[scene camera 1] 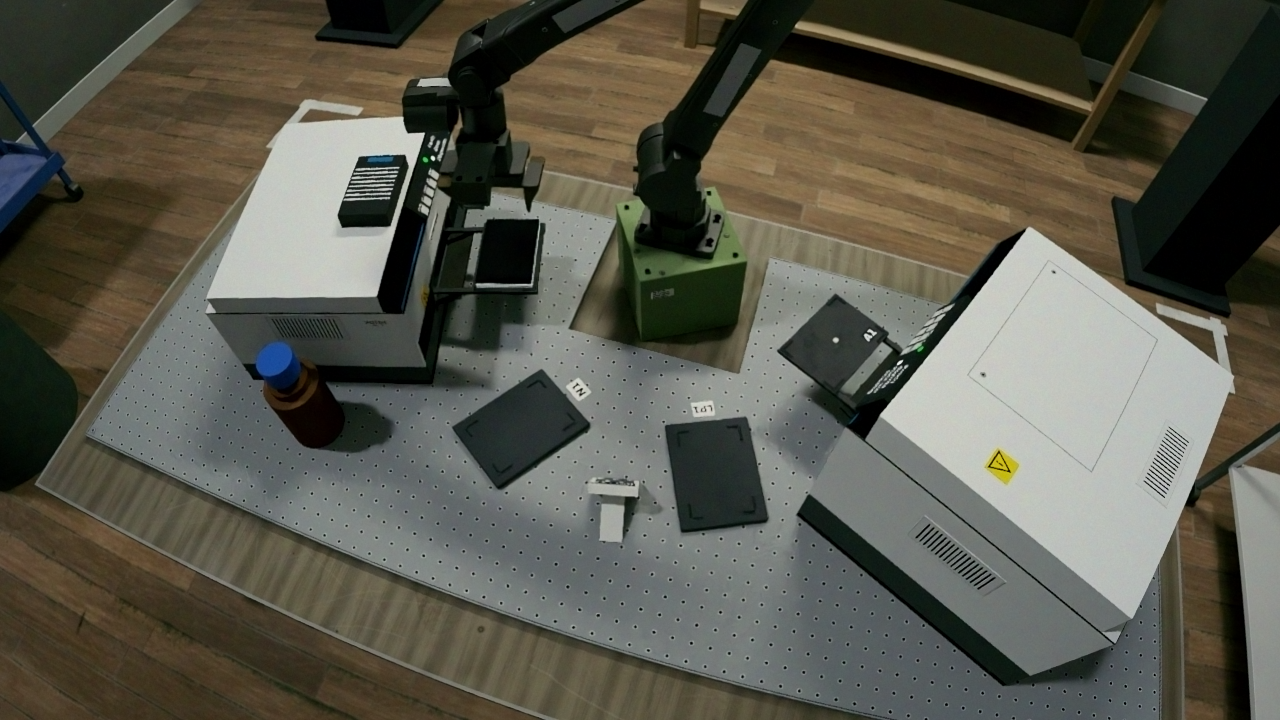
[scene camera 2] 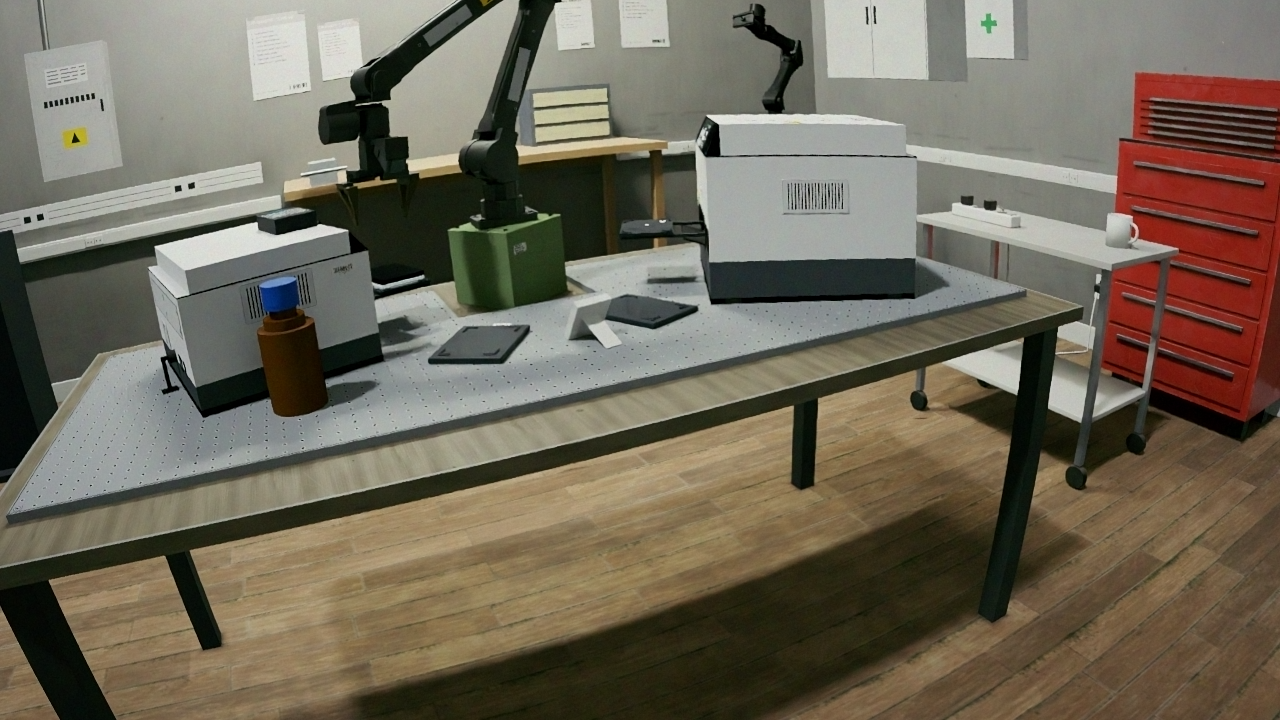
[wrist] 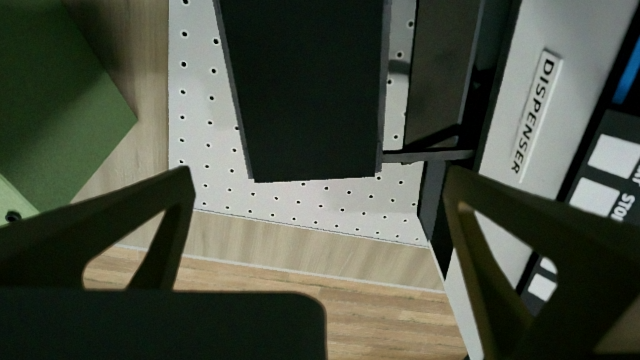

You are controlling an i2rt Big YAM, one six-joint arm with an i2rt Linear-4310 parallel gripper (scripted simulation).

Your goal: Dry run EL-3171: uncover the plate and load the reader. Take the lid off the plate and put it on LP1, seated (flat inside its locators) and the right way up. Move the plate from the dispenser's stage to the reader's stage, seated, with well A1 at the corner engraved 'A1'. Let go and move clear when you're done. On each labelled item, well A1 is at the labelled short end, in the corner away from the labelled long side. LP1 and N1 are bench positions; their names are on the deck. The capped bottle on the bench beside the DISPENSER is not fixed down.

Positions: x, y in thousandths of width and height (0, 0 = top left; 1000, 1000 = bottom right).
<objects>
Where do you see a LP1 pad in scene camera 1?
At 558, 655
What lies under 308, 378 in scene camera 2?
A dark lid.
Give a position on a dispenser stage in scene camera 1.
371, 403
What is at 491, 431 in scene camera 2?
A LP1 pad.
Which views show the dark lid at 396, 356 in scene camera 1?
Scene camera 1, scene camera 2 and the wrist view: all of them.
</objects>
